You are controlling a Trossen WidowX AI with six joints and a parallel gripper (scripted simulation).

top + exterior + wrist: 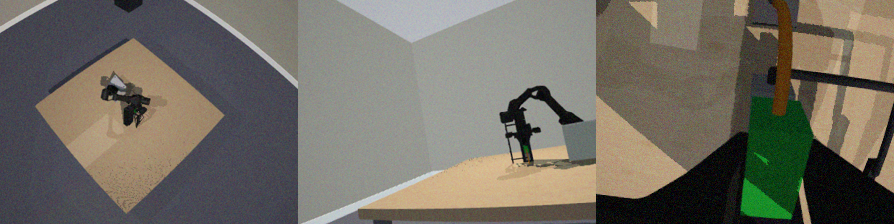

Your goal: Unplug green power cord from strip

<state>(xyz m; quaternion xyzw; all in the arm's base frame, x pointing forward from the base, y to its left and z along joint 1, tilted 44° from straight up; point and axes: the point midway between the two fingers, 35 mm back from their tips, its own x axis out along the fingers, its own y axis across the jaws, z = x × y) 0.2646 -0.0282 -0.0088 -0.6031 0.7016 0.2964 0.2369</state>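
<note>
Right now my gripper tip is 3 cm to the left of the green plug.
</note>
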